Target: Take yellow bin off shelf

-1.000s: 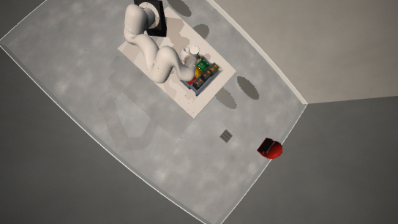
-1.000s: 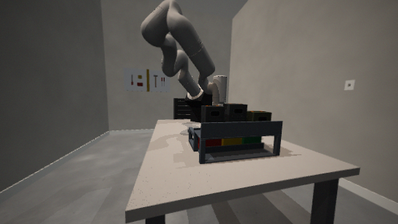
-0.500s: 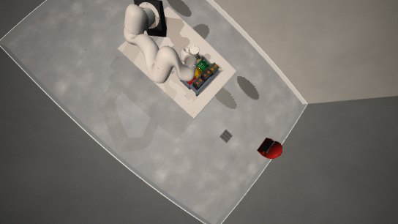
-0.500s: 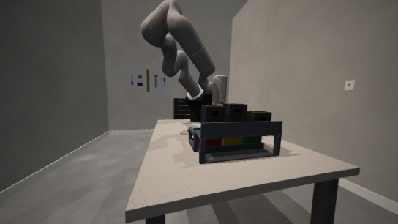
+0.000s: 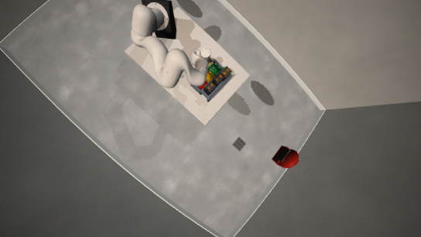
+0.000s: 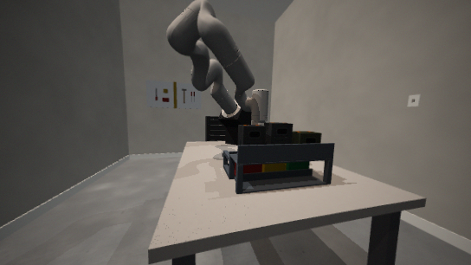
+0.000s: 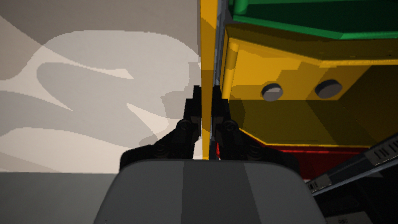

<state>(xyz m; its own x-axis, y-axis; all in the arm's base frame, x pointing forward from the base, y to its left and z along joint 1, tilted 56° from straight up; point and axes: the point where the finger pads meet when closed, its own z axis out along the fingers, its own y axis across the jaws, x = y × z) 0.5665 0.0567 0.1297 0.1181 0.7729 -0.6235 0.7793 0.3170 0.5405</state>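
Now: the thin yellow strip 2 cm below my hand. From my hand the other things lie so: red bin (13 cm to the right, 9 cm ahead, 3 cm below); then green bin (12 cm ahead, 10 cm to the left, 3 cm below); then yellow bin (10 cm ahead, 3 cm below, 2 cm to the right).
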